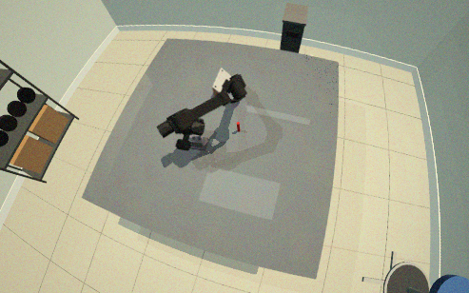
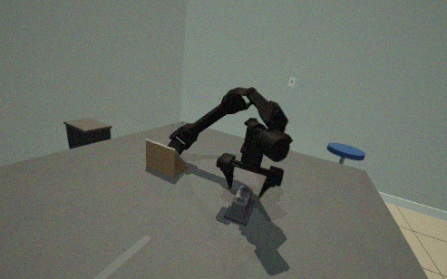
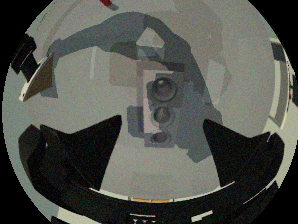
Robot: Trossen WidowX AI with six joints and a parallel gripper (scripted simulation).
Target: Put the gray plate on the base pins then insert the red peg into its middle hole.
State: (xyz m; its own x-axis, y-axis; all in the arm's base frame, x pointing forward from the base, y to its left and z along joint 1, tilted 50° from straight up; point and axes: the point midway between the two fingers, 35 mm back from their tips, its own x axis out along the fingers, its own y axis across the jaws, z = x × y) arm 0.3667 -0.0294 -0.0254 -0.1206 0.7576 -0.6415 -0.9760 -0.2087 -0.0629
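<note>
The gray plate is 20 mm below my gripper tip. The rest, counted from my gripper tip: red peg 150 mm behind, 190 mm to the left, 30 mm below.
</note>
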